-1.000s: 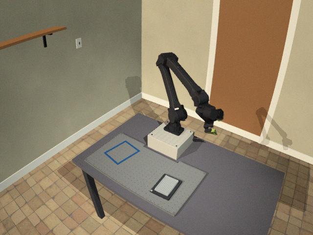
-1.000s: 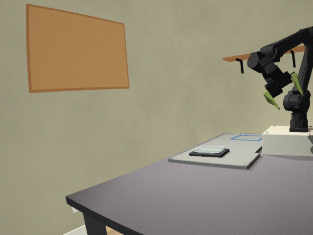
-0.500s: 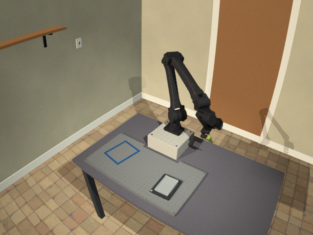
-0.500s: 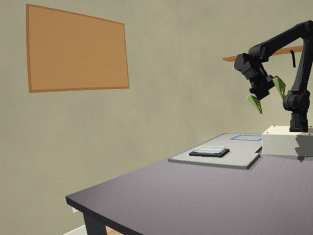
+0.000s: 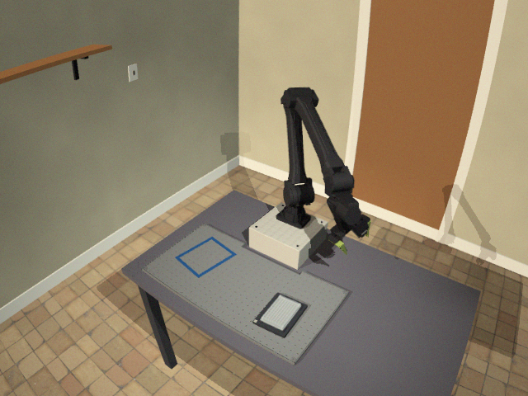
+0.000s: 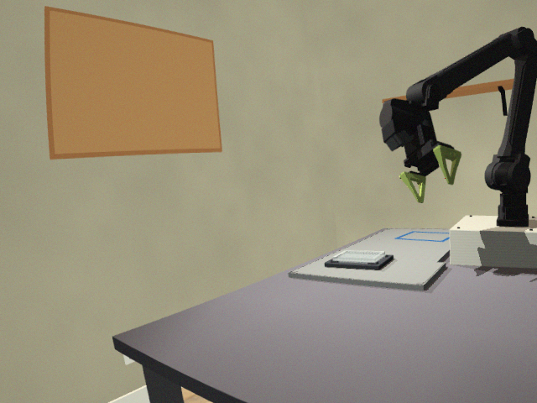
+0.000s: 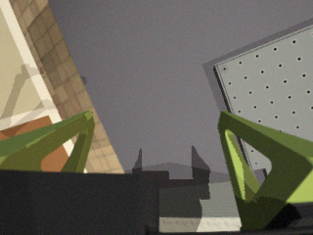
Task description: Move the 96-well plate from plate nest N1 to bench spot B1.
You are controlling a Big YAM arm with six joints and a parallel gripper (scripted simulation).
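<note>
Right now my hand is 25 cm short of the 96-well plate, 19 cm above it and 13 cm to the left of it. From my hand the other things lie so: black plate nest 25 cm ahead, 20 cm below, 13 cm to the right.
</note>
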